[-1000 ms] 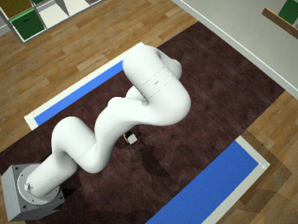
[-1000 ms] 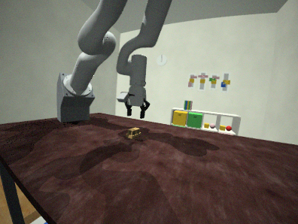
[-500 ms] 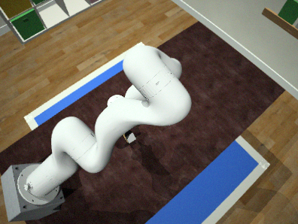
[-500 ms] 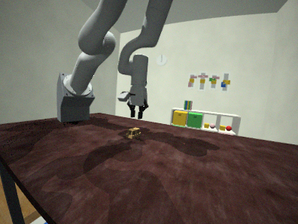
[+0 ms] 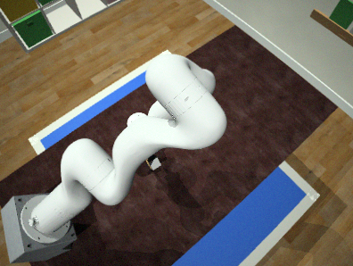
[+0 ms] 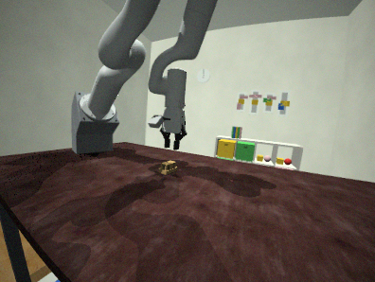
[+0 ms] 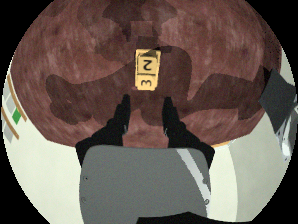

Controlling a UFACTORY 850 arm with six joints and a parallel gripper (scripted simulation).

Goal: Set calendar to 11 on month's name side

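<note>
The cube is 9 cm below my hand. Round my hand: wooden tray (2 cm to the right, 11 cm below).
</note>
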